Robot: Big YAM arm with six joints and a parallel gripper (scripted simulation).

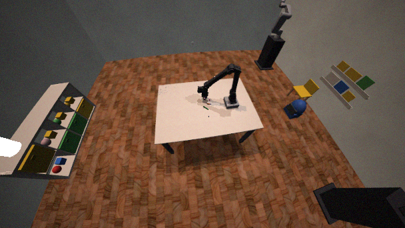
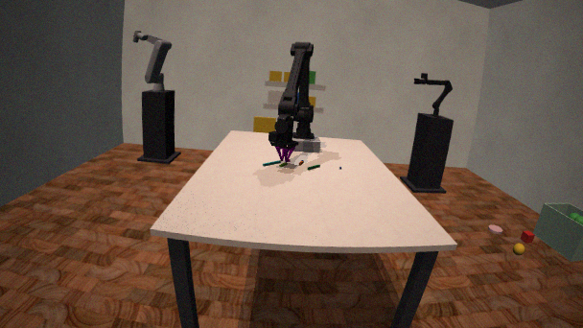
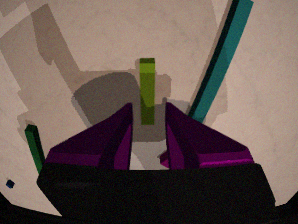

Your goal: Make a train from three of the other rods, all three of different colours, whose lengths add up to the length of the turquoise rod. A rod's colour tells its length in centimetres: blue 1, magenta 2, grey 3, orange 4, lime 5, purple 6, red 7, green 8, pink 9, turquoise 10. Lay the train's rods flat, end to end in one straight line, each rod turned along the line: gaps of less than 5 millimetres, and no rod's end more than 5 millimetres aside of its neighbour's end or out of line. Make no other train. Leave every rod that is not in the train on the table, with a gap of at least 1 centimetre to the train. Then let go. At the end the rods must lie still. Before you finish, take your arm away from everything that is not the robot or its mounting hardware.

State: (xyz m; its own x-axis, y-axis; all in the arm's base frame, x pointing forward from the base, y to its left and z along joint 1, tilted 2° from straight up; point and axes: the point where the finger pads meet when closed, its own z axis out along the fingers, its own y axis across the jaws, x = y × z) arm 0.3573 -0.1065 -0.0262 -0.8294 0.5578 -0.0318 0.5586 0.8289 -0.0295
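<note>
My hand is 10 mm short of the lime rod and 20 mm above it. The rest, counted from my hand: magenta rod (60 mm behind, 20 mm to the left, 20 mm below); then orange rod (40 mm behind, 80 mm to the left, 20 mm below); then turquoise rod (60 mm to the right, 20 mm below).
</note>
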